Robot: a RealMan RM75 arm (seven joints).
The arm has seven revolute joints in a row. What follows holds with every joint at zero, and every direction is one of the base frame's. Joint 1 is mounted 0.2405 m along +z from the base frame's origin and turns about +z. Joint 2 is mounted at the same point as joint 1 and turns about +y. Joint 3 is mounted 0.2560 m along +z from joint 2 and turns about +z. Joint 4 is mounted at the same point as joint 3 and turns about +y. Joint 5 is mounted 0.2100 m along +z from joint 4 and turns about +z. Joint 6 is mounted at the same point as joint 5 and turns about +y. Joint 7 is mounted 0.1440 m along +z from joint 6 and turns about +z. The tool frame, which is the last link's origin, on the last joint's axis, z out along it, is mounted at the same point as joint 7; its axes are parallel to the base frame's.
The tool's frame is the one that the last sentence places.
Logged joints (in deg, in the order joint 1, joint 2, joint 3, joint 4, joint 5, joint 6, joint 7), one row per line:
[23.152 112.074 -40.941 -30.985 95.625 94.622 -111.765]
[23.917 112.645 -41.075 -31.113 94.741 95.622 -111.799]
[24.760 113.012 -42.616 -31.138 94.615 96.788 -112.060]
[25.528 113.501 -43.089 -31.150 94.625 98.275 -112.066]
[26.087 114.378 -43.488 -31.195 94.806 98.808 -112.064]
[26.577 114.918 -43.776 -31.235 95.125 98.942 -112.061]
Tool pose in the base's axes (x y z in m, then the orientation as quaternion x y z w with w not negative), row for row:
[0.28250 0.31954 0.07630 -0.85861 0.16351 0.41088 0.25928]
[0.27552 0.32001 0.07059 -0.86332 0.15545 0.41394 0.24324]
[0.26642 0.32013 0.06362 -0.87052 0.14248 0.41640 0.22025]
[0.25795 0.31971 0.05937 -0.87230 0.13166 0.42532 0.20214]
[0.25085 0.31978 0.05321 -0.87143 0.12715 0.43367 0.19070]
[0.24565 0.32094 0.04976 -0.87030 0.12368 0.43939 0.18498]
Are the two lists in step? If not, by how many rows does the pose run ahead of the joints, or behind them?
They are in step.
